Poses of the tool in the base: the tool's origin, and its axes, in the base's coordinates. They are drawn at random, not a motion.
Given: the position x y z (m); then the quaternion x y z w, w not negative.
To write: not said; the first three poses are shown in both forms.
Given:
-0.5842, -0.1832, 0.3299, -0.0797, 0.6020, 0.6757, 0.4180
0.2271, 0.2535, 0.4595, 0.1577, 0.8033, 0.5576, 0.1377
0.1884, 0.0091, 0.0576, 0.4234, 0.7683, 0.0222, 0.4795
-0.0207, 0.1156, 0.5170, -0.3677, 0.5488, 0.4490, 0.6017
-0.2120, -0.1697, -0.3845, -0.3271, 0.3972, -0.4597, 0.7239
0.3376, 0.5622, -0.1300, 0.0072, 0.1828, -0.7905, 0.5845
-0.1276, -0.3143, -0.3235, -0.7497, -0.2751, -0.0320, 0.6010
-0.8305, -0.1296, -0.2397, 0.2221, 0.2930, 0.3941, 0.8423
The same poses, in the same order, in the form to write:
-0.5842, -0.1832, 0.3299, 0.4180, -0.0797, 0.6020, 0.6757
0.2271, 0.2535, 0.4595, 0.1377, 0.1577, 0.8033, 0.5576
0.1884, 0.0091, 0.0576, 0.4795, 0.4234, 0.7683, 0.0222
-0.0207, 0.1156, 0.5170, 0.6017, -0.3677, 0.5488, 0.4490
-0.2120, -0.1697, -0.3845, 0.7239, -0.3271, 0.3972, -0.4597
0.3376, 0.5622, -0.1300, 0.5845, 0.0072, 0.1828, -0.7905
-0.1276, -0.3143, -0.3235, 0.6010, -0.7497, -0.2751, -0.0320
-0.8305, -0.1296, -0.2397, 0.8423, 0.2221, 0.2930, 0.3941

